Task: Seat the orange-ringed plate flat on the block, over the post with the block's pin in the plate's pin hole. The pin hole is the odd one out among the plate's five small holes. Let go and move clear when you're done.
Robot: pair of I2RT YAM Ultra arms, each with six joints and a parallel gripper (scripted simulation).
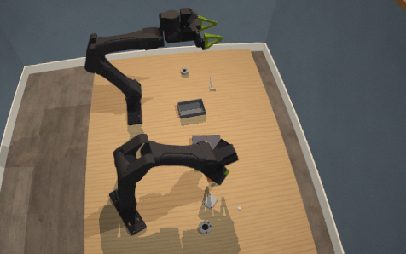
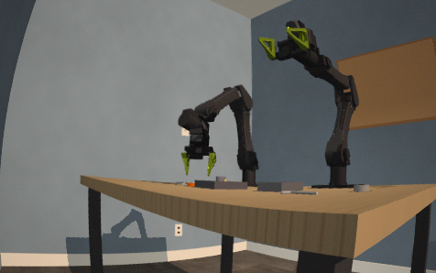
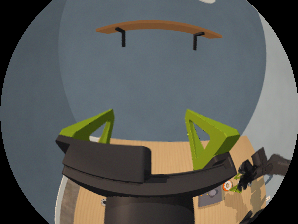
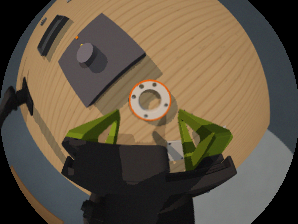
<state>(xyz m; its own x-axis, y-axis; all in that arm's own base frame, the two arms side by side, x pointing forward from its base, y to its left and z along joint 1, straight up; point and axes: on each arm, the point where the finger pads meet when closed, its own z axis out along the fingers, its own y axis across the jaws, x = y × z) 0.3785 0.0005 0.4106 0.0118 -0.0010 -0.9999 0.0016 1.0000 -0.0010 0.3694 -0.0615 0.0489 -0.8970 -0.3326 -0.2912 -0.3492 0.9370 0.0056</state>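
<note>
Now: the grey block 16 cm to the left of my right hand, 3 cm below it and 1 cm behind it. Also, from my right hand: dark grey tray 35 cm to the left, 7 cm behind, 4 cm below; then flange 21 cm to the right, 4 cm below, 4 cm behind.
</note>
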